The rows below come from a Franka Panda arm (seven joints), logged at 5 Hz.
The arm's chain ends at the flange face. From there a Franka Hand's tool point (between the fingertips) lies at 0.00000 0.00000 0.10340 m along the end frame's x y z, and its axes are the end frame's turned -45 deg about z.
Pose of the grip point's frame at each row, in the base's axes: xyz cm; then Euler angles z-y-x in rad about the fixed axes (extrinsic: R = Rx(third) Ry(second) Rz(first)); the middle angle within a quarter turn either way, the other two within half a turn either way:
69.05 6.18 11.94 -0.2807 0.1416 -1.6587
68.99 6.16 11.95 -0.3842 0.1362 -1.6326
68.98 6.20 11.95 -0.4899 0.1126 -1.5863
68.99 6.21 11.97 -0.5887 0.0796 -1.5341
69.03 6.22 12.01 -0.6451 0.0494 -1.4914
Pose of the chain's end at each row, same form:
67.59 -4.02 12.84 0.5047 0.1416 -1.6587
67.59 -4.06 12.58 0.4012 0.1362 -1.6326
67.82 -4.07 12.11 0.2955 0.1126 -1.5863
68.17 -4.09 11.59 0.1967 0.0796 -1.5341
68.52 -4.07 11.19 0.1403 0.0494 -1.4914

